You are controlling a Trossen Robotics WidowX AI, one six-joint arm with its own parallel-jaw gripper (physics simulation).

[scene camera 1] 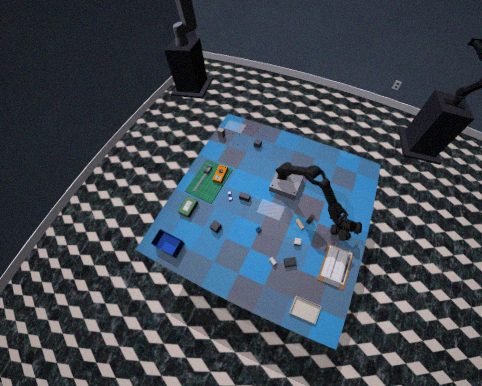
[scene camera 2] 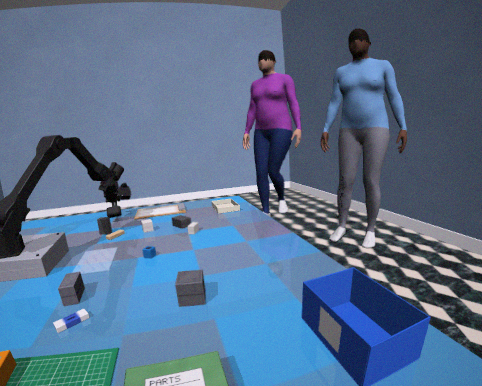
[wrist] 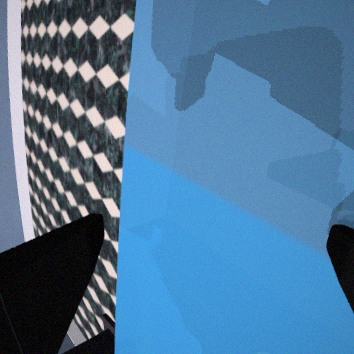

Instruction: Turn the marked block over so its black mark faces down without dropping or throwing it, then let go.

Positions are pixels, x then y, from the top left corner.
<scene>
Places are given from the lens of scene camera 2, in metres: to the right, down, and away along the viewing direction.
blue bin (scene camera 2: 366,327): 0.20, 0.22, 0.36
green cutting mat (scene camera 2: 98,360): -0.22, 0.25, 0.32
</scene>
